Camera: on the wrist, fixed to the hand. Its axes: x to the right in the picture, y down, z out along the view.
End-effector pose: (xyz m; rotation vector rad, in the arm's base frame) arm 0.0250 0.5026 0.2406 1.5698 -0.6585 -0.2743
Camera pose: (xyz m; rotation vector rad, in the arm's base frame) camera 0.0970 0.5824 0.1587 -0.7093 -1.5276 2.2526
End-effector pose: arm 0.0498 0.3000 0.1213 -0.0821 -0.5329 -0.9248
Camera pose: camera 0.0118 0.2170 0.0217 -0.3340 0.5271 2.0453
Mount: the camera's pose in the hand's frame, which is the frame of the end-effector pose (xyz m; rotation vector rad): -0.0040 -0.0957 -0.0953 -0.0586 -0.6726 -3.0570
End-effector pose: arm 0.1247 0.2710 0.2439 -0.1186 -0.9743 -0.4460
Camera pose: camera 0.1565 0.1578 0.1774 -1.0361 0.6309 2.2146
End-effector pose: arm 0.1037 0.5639 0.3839 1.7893 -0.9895 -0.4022
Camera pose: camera 0.2063 0.6401 0.3401 -0.9859 -1.6920 1.8133
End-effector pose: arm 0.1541 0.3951 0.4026 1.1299 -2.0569 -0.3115
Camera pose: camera 0.2828 0.3560 0.4152 -2.0223 -0.9333 1.2841
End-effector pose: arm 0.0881 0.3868 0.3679 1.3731 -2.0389 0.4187
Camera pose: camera 0.2075 0.4061 0.4282 2.4748 1.3634 -1.3715
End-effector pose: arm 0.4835 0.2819 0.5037 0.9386 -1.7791 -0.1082
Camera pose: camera 0.6150 0.2525 0.4944 -1.9946 -0.7475 1.7397
